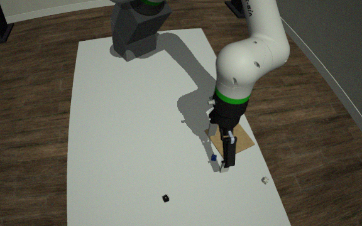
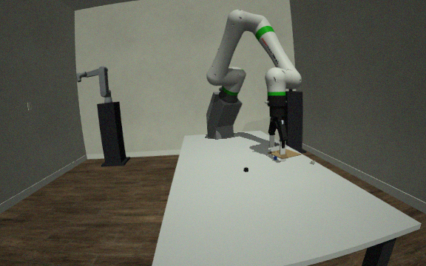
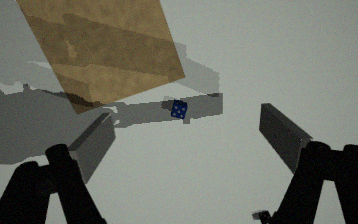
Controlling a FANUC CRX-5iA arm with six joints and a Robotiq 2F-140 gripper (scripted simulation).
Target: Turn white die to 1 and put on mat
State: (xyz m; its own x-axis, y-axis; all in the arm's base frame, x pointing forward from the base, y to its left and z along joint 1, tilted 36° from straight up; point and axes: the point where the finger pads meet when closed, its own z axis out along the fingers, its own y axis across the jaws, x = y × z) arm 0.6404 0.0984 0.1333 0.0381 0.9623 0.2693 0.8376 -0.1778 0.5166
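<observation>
The blue die is 50 mm below my hand and 10 mm behind it. From my hand the other things lie so: white die: 140 mm to the left, 130 mm ahead, 50 mm below; black die: 200 mm to the right, 110 mm ahead, 50 mm below; brown mat: 80 mm to the left, 80 mm behind, 60 mm below.
</observation>
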